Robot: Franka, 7 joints.
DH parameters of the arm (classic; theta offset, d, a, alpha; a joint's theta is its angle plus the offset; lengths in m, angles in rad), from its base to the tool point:
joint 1: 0 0.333 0 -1.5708
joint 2: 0 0 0 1.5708
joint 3: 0 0.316 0.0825 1.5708
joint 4: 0 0 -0.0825 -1.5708
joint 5: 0 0.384 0 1.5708
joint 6: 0 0 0.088 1.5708
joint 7: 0 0.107 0 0
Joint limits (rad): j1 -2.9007..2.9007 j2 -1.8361..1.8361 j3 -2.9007..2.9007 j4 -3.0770..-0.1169 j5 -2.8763..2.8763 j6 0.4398..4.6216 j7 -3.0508..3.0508
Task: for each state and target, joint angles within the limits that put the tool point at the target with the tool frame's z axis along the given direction. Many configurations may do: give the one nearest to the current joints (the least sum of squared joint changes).
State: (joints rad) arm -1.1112 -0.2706 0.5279 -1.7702 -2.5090 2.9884 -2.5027
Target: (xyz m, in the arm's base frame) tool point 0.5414 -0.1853 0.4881 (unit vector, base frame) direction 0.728 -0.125 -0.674
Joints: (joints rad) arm -0.4694 0.2651 0.0886 -1.5082 -2.8763 3.7098 -2.5027
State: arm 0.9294 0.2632 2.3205 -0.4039 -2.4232 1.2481 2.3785
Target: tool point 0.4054 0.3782 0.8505 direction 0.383 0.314 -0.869
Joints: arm 0.6778 0.6903 2.3938 -0.1203 -2.3531 1.1219 2.3785
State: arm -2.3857 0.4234 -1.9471 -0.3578 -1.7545 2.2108 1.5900
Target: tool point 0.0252 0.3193 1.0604 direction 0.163 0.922 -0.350
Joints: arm -1.8653 -0.2582 -1.6435 -0.1176 -1.3751 1.4919 1.5900
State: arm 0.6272 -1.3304 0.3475 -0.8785 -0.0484 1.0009 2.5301
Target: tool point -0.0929 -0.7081 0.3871 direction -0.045 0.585 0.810
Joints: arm 1.4845 -1.7515 0.2458 -0.1201 -0.0979 0.8937 2.5301
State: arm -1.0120 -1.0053 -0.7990 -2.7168 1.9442 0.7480 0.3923
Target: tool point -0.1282 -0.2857 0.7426 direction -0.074 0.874 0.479
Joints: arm -0.5138 -0.8516 -1.0120 -2.1713 2.0784 0.4937 0.3923
